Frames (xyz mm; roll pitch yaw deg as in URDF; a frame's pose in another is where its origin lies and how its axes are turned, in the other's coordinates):
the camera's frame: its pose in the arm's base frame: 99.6 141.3 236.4 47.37 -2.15 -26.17
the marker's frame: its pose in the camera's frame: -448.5 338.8 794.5 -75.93 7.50 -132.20
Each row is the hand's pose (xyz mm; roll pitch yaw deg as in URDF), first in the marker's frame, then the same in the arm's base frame.
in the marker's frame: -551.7 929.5 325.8 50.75 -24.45 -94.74
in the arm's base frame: 559.7 220.0 623.5 -83.93 -33.36 -110.84
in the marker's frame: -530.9 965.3 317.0 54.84 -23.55 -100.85
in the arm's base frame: 560.7 242.8 587.9 -84.82 -37.81 -106.56
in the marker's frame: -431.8 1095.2 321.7 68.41 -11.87 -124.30
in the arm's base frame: 559.6 291.3 431.8 -94.72 -58.94 -85.35
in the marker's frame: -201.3 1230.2 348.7 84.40 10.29 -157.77
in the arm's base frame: 470.2 312.4 179.5 -165.07 -65.16 7.53
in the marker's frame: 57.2 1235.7 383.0 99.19 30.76 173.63
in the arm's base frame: 290.8 264.7 -3.7 -172.99 -40.47 47.55
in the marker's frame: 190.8 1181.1 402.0 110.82 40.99 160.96
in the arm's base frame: 166.8 212.3 -59.1 -160.85 -29.81 59.57
